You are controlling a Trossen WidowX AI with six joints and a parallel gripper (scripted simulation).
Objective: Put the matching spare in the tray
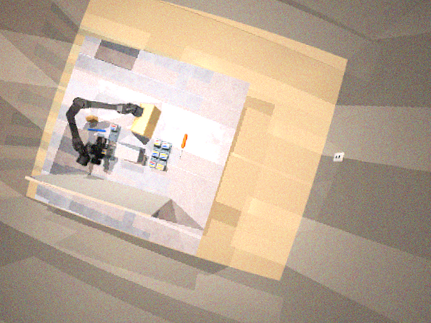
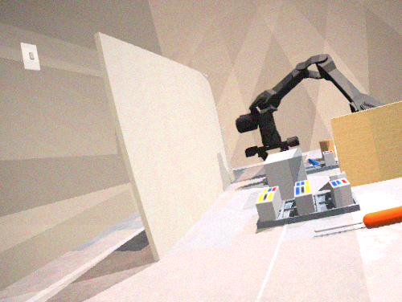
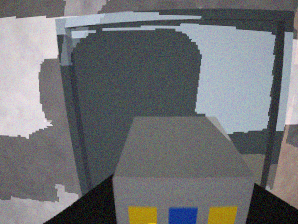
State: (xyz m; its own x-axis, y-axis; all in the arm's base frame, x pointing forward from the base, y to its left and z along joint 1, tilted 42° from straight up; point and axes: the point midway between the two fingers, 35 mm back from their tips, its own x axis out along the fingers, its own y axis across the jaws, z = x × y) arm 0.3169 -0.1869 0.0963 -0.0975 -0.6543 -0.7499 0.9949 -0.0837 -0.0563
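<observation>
Now: gripper tip 2 cm above the pale blue tray. The rest, counted from my gripper tip: tall pale panel: 21 cm ahead, 20 cm above, 19 cm to the left; grey mounted unit: 20 cm to the left, 4 cm behind, 3 cm above.
</observation>
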